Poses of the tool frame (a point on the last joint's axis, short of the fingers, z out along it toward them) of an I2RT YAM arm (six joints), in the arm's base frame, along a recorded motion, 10 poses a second.
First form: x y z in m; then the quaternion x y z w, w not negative.
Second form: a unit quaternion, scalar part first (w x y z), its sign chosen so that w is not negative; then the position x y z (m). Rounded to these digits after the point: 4 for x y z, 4 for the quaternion.
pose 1, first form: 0.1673, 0.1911, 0.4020, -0.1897, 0.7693, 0.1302, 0.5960
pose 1, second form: 0.5960, -0.1897, 0.7693, 0.1302, 0.1673, 0.1911, 0.4020
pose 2, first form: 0.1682, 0.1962, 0.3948, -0.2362, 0.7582, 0.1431, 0.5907
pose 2, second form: 0.5907, -0.2362, 0.7582, 0.1431, 0.1682, 0.1962, 0.3948
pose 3, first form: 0.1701, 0.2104, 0.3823, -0.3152, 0.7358, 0.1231, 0.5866
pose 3, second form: 0.5866, -0.3152, 0.7358, 0.1231, 0.1701, 0.2104, 0.3823
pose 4, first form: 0.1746, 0.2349, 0.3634, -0.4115, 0.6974, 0.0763, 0.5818
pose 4, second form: 0.5818, -0.4115, 0.6974, 0.0763, 0.1746, 0.2349, 0.3634
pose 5, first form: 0.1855, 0.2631, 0.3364, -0.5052, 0.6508, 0.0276, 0.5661
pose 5, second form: 0.5661, -0.5052, 0.6508, 0.0276, 0.1855, 0.2631, 0.3364
